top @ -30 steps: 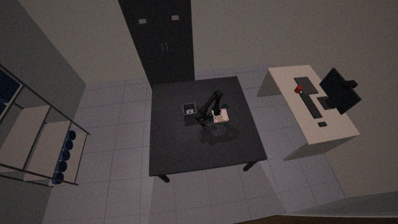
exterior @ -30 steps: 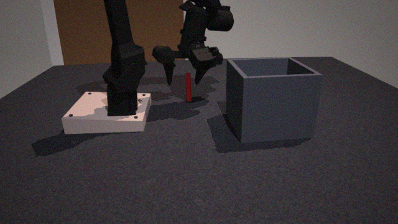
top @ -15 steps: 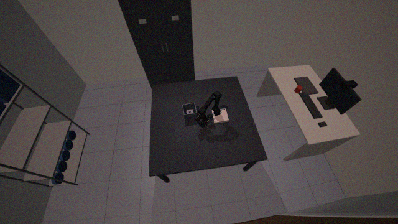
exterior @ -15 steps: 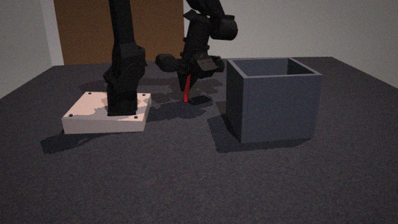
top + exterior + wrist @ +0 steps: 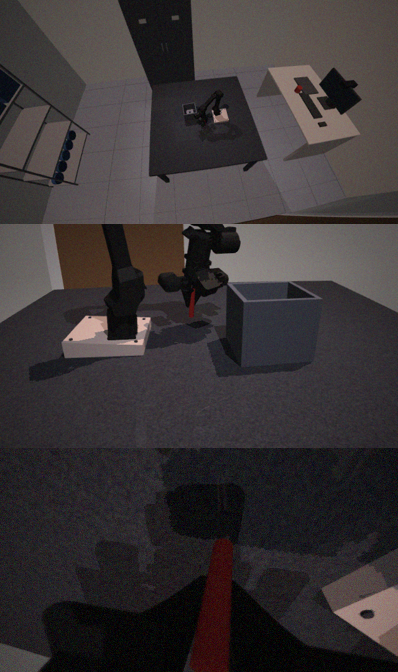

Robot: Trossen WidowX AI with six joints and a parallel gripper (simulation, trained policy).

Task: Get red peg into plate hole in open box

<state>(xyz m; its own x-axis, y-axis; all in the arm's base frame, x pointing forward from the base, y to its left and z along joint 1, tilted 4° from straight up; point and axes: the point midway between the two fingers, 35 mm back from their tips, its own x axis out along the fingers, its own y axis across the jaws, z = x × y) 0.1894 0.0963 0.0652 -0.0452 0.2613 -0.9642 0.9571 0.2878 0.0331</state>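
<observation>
The pale plate lies 130 mm ahead of my gripper tip and 210 mm to the right of it. The rest, counted from my gripper tip: red peg 10 mm to the right, 10 mm above.
</observation>
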